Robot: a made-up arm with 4 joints. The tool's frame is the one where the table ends. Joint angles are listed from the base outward.
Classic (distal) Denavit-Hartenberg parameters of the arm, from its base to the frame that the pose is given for. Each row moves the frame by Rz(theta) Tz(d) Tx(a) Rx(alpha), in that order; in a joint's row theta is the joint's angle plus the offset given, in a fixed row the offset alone. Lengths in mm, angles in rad.
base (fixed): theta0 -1.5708  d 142.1  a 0  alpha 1.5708
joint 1: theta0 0  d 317.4  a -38.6  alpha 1.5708
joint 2: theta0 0  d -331.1  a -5.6  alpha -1.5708
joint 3: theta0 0  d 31.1  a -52.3  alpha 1.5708
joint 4: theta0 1.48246  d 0  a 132.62  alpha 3.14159
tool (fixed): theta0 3.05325  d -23.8  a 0  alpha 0
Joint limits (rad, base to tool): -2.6..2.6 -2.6..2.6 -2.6..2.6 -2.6..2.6
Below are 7 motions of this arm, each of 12 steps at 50 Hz.
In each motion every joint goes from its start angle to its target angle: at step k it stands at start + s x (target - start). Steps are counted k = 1, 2, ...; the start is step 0. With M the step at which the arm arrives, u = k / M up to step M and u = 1 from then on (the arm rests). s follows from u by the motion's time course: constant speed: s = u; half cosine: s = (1 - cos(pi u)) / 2; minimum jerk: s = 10 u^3 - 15 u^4 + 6 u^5.
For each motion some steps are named. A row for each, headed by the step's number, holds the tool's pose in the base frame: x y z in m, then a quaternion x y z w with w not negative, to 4 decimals.
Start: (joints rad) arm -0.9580 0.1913 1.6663 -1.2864
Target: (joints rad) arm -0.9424 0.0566 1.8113 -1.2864
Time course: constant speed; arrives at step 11
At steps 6, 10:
6: -0.3745 -0.3110 0.4152 -0.2751 0.2780 0.5415 0.7442
10: -0.3742 -0.3089 0.4183 -0.3111 0.2753 0.5401 0.7320

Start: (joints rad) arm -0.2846 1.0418 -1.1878 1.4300
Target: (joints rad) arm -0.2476 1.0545 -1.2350 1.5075
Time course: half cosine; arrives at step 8
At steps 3, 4, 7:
3: -0.2657 -0.0022 0.6529 0.5842 0.2201 -0.7596 0.1823
4: -0.2657 -0.0012 0.6534 0.5854 0.2216 -0.7596 0.1765
7: -0.2657 0.0010 0.6544 0.5884 0.2252 -0.7593 0.1627

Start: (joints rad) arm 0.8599 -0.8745 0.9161 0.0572
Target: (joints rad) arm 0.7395 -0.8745 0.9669 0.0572
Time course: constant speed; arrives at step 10
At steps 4, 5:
4: -0.4339 0.1486 0.3897 -0.6938 -0.0462 0.4058 0.5932
5: -0.4337 0.1454 0.3915 -0.6916 -0.0498 0.4055 0.5956

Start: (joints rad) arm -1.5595 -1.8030 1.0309 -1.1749
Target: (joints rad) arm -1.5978 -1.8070 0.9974 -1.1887
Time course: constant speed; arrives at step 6
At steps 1, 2, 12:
1: -0.2492 -0.3823 0.1258 -0.2814 -0.7198 0.5091 0.3787
2: -0.2489 -0.3819 0.1238 -0.2795 -0.7217 0.5086 0.3772
12: -0.2478 -0.3803 0.1157 -0.2719 -0.7291 0.5066 0.3711

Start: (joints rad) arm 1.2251 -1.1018 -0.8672 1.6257
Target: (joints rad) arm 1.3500 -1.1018 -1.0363 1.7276
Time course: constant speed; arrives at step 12
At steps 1, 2, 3, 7, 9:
1: -0.4592 0.4567 0.2251 -0.4354 0.2028 -0.4359 0.7611
2: -0.4571 0.4594 0.2208 -0.4375 0.2041 -0.4432 0.7553
3: -0.4550 0.4621 0.2164 -0.4395 0.2055 -0.4504 0.7495
7: -0.4461 0.4719 0.1985 -0.4474 0.2102 -0.4792 0.7253
9: -0.4416 0.4763 0.1893 -0.4511 0.2123 -0.4934 0.7128

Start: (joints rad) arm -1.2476 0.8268 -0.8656 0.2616
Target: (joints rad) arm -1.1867 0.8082 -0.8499 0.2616
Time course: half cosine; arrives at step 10
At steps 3, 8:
3: -0.3742 -0.2838 0.4599 0.7780 0.1771 -0.4493 0.4019
8: -0.3760 -0.2695 0.4710 0.7687 0.1686 -0.4475 0.4248

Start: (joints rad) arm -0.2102 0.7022 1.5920 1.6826
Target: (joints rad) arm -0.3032 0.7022 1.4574 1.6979
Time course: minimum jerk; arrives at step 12
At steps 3, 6, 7, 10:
3: -0.3512 0.0087 0.2941 -0.5936 -0.2608 -0.6877 0.3268
6: -0.3442 0.0102 0.2950 -0.5692 -0.2386 -0.7095 0.3403
7: -0.3415 0.0107 0.2956 -0.5596 -0.2298 -0.7176 0.3451
10: -0.3360 0.0116 0.2972 -0.5398 -0.2115 -0.7336 0.3545

